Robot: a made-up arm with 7 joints. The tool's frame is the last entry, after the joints.
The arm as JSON. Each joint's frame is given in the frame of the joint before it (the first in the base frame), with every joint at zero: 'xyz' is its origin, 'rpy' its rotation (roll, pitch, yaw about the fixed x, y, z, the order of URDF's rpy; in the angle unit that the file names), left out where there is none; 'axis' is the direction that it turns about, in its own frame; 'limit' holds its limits. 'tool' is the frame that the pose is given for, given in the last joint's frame.
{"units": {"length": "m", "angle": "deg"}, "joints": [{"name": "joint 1", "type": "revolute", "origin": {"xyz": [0.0, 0.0, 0.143], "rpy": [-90.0, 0.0, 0.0]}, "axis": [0.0, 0.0, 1.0], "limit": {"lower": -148.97, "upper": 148.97}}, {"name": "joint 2", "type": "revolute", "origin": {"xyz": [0.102, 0.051, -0.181], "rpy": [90.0, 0.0, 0.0]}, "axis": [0.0, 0.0, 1.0], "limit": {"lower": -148.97, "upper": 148.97}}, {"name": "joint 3", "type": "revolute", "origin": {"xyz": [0.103, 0.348, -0.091], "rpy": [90.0, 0.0, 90.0]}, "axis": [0.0, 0.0, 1.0], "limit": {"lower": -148.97, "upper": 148.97}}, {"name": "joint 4", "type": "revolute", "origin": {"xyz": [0.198, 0.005, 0.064], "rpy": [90.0, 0.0, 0.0]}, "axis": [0.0, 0.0, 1.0], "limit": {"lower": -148.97, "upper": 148.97}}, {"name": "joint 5", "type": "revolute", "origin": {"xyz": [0.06, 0.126, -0.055], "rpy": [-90.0, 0.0, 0.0]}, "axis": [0.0, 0.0, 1.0], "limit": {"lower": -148.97, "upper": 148.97}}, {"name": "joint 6", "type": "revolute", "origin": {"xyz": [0.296, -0.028, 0.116], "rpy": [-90.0, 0.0, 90.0]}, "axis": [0.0, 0.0, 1.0], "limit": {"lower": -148.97, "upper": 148.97}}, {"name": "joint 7", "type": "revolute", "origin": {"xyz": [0.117, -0.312, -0.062], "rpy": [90.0, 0.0, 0.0]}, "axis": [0.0, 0.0, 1.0], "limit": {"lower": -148.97, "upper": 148.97}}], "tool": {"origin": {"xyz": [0.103, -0.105, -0.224], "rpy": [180.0, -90.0, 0.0]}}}
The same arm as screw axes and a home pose.
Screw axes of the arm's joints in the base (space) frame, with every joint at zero. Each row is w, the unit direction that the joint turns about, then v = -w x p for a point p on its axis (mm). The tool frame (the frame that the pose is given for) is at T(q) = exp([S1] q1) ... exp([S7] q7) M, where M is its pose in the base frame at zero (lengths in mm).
S1 = (0, 1, 0, -143.0, 0.0, 0.0)
S2 = (0, 0, 1, -181.0, -102.0, 0.0)
S3 = (1, 0, 0, 0.0, 1.0, -167.0)
S4 = (0, 0, -1, -365.0, 269.0, 0.0)
S5 = (1, 0, 0, 0.0, 61.0, -425.0)
S6 = (0, -1, 0, 33.0, 0.0, -511.0)
S7 = (1, 0, 0, 0.0, 150.0, -783.0)
M: xyz 599.0 888.0 253.0 (mm) quaternion w x y z 1 0 0 0
Joint limits (rad, base to tool): -2.6000..2.6000 -2.6000..2.6000 -2.6000..2.6000 -2.6000..2.6000 -2.6000..2.6000 -2.6000..2.6000 -2.6000..2.6000

